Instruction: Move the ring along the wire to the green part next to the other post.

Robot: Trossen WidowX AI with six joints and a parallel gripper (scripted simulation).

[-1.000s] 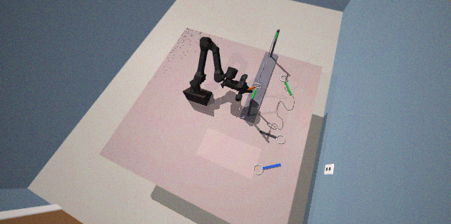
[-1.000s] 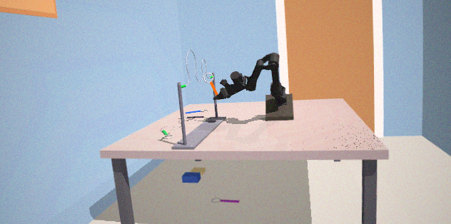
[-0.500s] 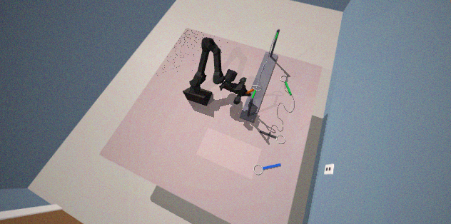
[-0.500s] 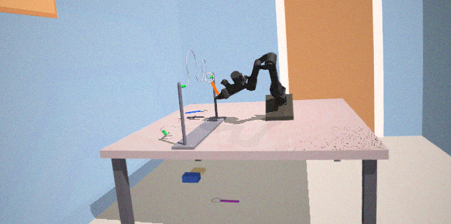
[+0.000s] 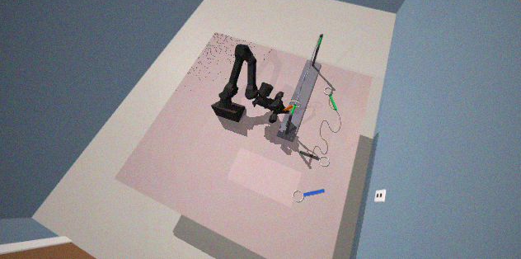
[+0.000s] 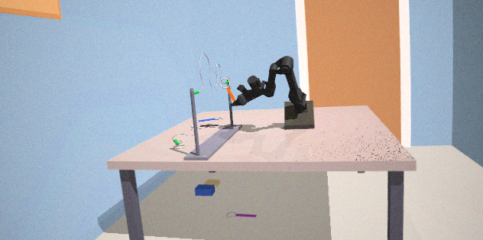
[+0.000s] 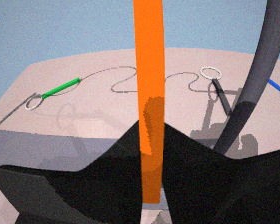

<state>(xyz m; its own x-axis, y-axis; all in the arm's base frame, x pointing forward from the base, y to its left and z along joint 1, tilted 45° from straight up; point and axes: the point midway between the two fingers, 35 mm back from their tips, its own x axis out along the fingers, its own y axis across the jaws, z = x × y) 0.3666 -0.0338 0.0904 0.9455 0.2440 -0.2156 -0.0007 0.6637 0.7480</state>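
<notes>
Right now the orange-handled ring is 9 cm above my gripper tip. The rest, counted from my gripper tip: green-handled ring (25 cm ahead, 27 cm to the left, 15 cm below); then dark-handled ring (22 cm ahead, 18 cm to the right, 15 cm below); then blue-handled ring (20 cm ahead, 40 cm to the right, 15 cm below).
</notes>
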